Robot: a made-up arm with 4 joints.
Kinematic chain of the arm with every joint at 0, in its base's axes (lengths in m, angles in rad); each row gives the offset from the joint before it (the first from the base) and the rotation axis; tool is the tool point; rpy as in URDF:
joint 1: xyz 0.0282 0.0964 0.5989 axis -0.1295 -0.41 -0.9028
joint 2: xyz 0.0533 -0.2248 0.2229 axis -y
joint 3: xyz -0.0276 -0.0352 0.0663 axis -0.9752 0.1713 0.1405
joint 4: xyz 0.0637 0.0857 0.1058 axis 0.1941 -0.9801 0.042
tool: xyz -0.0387 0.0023 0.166 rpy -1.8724 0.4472 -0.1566
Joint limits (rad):
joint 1: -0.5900..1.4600
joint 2: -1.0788..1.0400
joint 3: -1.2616..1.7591
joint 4: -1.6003..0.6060
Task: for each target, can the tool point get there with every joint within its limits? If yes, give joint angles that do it. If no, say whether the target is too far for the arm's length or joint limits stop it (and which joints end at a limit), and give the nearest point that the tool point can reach.
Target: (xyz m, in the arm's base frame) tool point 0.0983 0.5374 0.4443
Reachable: no: joint limits stop it (at a limit: joint 1, joint 2, joint 4) | nearest point -0.1290 0.3267 0.7178 | short by 0.413 m
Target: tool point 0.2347 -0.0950 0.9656
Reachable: yes | joints 0.5126 -0.8473 0.2605 -0.8349
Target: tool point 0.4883 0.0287 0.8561
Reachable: yes | joints -0.3905 -0.6458 -0.2848 -1.3966
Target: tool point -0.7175 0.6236 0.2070
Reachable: no: too far | nearest point -0.4831 0.3060 0.6298 | short by 0.578 m
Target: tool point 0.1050 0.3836 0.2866
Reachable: no: joint limits stop it (at a limit: joint 1, joint 2) | nearest point 0.2003 0.1400 0.6364 | short by 0.437 m
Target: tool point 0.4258 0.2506 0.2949
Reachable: no: joint limits stop it (at a limit: joint 1, joint 2, joint 4) | nearest point 0.3649 0.1541 0.6462 | short by 0.369 m
